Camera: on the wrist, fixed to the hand. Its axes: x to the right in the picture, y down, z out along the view.
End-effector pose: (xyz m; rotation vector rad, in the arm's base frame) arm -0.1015 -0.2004 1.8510 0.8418 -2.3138 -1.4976
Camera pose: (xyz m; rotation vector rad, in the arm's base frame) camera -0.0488 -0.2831 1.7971 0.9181 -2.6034 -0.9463
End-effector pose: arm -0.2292 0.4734 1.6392 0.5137 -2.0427 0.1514
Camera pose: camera -0.1445 0.4086 1.6731 0.7032 -1.9449 0.6294
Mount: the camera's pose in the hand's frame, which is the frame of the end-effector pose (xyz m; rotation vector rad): 0.0121 -0.0904 -0.0648 0.4202 0.0840 0.0475
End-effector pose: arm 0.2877 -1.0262 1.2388 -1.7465 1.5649 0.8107
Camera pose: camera 0.3804 -1.0782 1.2736 -1.4557 1.6929 0.3940
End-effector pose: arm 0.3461 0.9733 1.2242 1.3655 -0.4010 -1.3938
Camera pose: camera 0.3647 1.0227 1.1256 1.7346 -0.6939 -1.2505
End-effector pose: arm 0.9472 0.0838 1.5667 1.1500 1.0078 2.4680
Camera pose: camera 0.8845 0.1242 1.4833 -1.1997 -1.5968 -2.4246
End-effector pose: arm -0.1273 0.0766 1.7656 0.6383 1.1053 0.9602
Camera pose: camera -0.1578 0.0435 1.6632 0.9746 1.3877 0.8044
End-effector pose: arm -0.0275 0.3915 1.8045 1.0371 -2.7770 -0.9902
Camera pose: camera 0.0305 0.2958 1.8025 -0.9888 2.9266 0.3427
